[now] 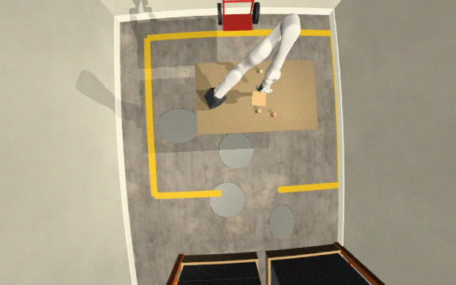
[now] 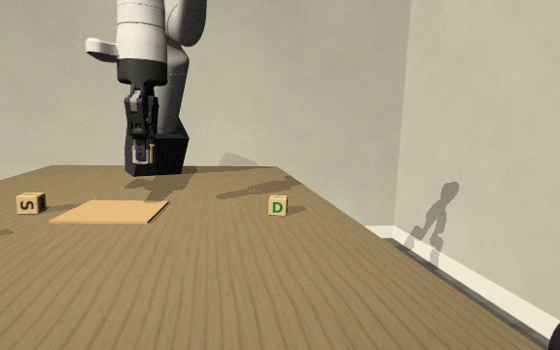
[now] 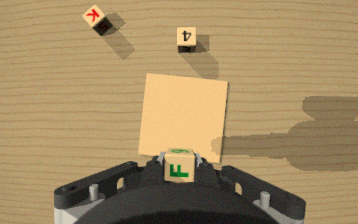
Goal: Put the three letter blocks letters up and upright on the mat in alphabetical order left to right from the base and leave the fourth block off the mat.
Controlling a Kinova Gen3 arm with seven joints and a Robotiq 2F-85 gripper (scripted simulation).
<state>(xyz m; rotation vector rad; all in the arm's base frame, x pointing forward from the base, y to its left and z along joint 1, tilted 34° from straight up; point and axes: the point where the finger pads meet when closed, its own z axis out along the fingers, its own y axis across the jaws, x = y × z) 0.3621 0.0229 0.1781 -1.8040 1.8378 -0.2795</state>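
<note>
Right now the tan mat is 50 mm to the right of my hand and 100 mm below it.
</note>
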